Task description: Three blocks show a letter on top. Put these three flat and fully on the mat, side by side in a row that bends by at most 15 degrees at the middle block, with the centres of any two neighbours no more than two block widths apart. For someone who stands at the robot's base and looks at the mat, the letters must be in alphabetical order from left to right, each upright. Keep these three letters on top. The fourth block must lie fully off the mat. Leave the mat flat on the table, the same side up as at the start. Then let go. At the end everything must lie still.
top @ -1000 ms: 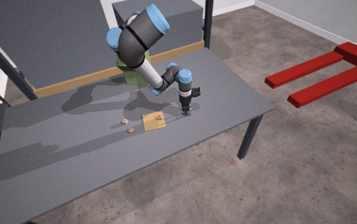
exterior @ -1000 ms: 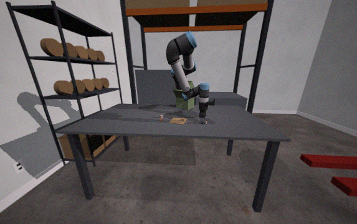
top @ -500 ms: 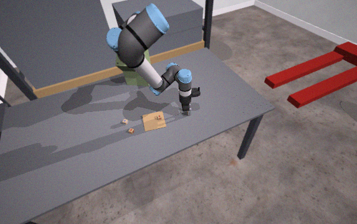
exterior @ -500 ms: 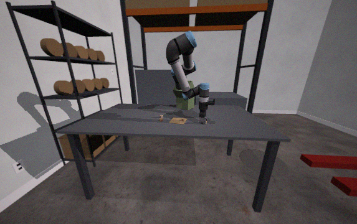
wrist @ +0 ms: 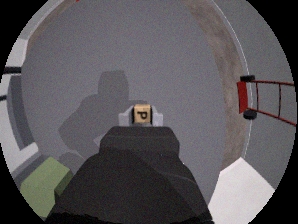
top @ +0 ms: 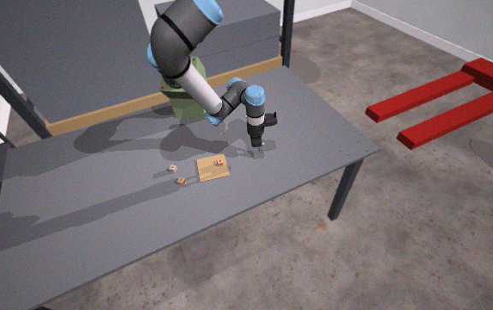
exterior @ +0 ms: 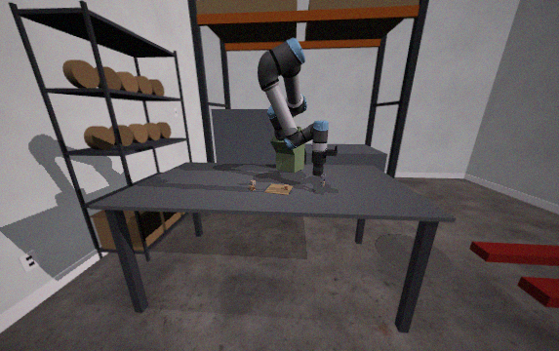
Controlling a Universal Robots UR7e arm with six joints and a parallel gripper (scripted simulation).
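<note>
Now: hand 110 mm past the tan mat, 220 mm to the left of it and 70 mm above it.
</note>
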